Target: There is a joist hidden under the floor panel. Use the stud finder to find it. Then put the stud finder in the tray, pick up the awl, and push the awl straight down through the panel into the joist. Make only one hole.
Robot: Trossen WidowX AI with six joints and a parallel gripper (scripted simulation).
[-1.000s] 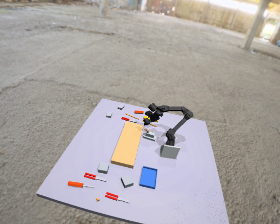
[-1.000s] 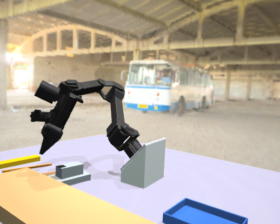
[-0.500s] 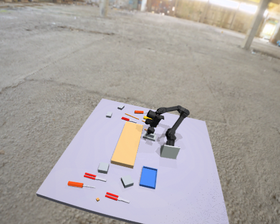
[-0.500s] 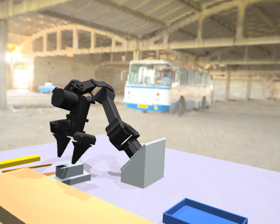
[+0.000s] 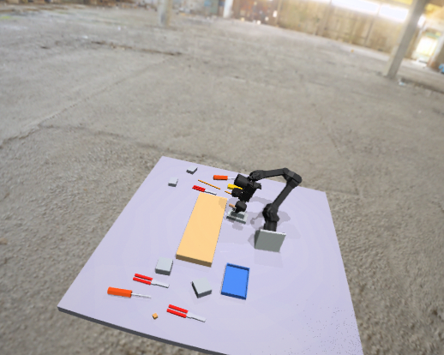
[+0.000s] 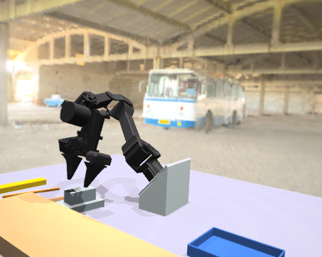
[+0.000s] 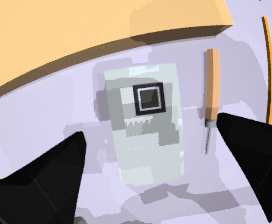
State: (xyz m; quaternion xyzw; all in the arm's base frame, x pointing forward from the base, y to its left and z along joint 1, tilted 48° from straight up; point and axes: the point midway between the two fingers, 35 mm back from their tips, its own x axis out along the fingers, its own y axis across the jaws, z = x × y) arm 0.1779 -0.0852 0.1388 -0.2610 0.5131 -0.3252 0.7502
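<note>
The grey stud finder is 3 cm below my gripper tip. The rest, counted from my gripper tip: wooden-handled awl (3 cm behind, 8 cm to the right, 7 cm below); blue tray (2 cm behind, 46 cm to the left, 6 cm below); yellow bar (2 cm behind, 29 cm to the right, 7 cm below).
</note>
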